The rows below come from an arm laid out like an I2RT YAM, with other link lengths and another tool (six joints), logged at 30 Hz.
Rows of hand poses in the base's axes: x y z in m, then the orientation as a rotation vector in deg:
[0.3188 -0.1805 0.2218 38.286 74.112 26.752]
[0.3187 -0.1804 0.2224 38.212 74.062 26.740]
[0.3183 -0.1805 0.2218 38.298 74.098 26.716]
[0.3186 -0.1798 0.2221 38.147 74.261 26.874]
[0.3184 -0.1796 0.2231 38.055 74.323 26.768]
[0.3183 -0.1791 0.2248 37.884 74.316 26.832]
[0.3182 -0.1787 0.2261 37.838 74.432 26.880]
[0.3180 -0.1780 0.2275 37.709 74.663 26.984]
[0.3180 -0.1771 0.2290 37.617 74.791 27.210]
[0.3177 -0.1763 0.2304 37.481 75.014 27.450]
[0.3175 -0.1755 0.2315 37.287 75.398 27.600]
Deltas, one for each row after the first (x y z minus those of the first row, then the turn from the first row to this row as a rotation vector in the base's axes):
[-0.0001 0.0001 0.0006 -0.057 -0.067 0.009]
[-0.0005 0.0000 0.0000 -0.011 -0.002 -0.036]
[-0.0002 0.0007 0.0003 -0.039 0.068 0.205]
[-0.0004 0.0009 0.0013 -0.170 0.114 0.199]
[-0.0005 0.0014 0.0030 -0.256 0.041 0.324]
[-0.0006 0.0018 0.0043 -0.269 0.122 0.421]
[-0.0008 0.0025 0.0057 -0.316 0.271 0.639]
[-0.0008 0.0034 0.0072 -0.259 0.316 0.884]
[-0.0011 0.0042 0.0086 -0.232 0.430 1.196]
[-0.0013 0.0050 0.0097 -0.308 0.688 1.531]

